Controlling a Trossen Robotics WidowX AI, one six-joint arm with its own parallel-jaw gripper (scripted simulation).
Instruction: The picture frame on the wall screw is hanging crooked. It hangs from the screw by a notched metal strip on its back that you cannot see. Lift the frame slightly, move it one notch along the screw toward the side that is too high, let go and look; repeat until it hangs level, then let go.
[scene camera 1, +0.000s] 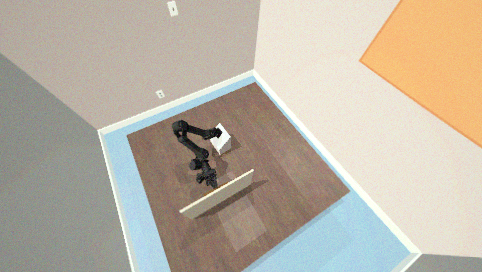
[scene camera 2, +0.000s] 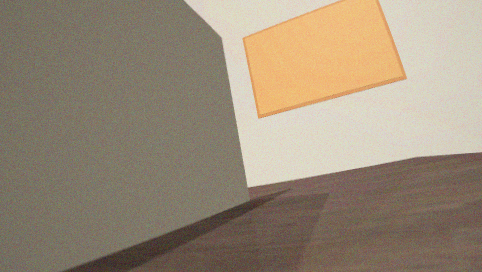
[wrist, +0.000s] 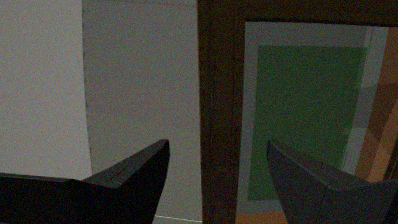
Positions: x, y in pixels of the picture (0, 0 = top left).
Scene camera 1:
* wall panel: 193, 210
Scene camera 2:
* wall panel: 125, 130
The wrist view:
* gripper: 218, 147
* picture frame: 314, 82
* wall panel: 140, 73
